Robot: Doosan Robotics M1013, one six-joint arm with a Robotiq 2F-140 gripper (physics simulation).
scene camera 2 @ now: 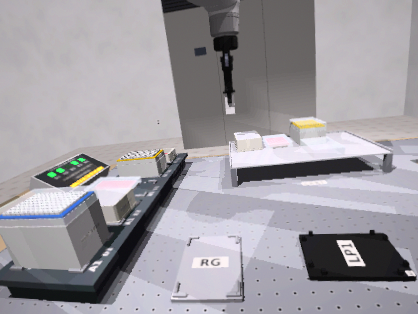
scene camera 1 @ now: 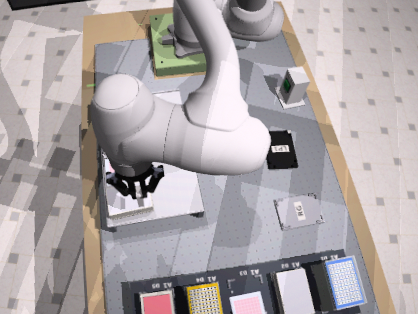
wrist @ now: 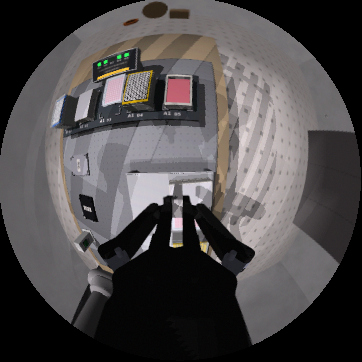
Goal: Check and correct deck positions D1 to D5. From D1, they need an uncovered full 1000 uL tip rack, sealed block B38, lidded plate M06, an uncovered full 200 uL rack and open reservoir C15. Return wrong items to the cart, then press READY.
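Observation:
My gripper is shut and empty, above the cart's white block. On the deck, D1 holds a blue-rimmed rack, D2 a white-topped block, D3 a pink plate, D4 a yellow-rimmed rack, and D5 an open-looking red reservoir. The cart also bears a pink plate and a covered yellow rack. Item codes are unreadable.
A panel shows green lights and a yellow bar. The RG plate and black LP1 plate lie on the table. A small device stands near its edge.

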